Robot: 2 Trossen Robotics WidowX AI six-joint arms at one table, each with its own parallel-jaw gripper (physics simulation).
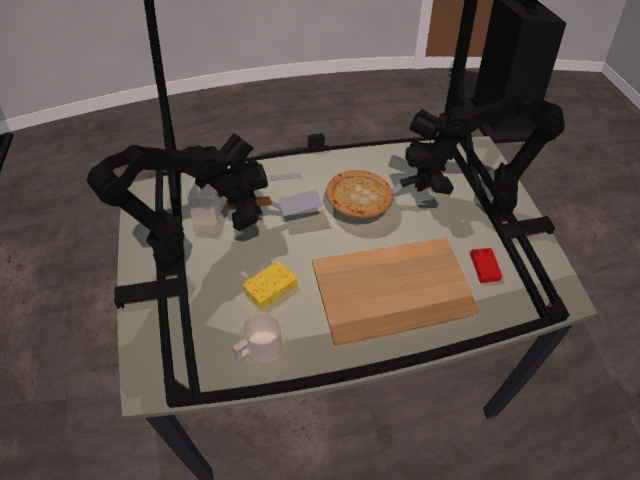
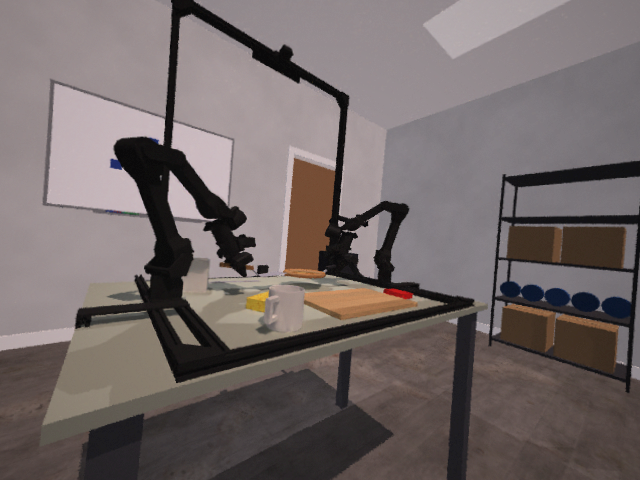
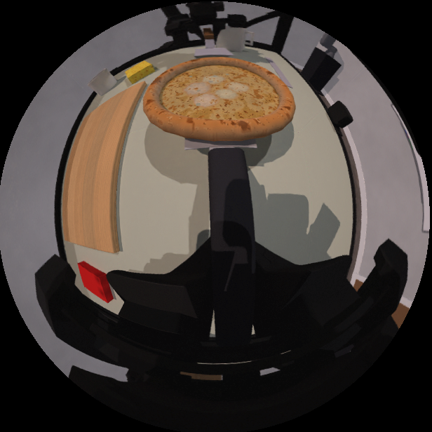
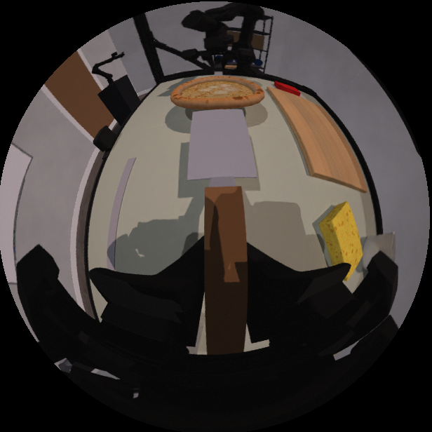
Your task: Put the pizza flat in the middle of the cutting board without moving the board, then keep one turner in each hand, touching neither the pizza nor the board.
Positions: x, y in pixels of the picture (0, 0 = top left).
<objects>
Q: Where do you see a white container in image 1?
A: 205, 205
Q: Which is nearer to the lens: the wooden cutting board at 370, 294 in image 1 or the pizza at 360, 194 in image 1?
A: The wooden cutting board.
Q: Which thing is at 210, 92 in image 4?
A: A pizza.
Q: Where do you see a black-handled turner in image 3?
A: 232, 237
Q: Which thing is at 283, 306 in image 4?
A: My right gripper.
</objects>
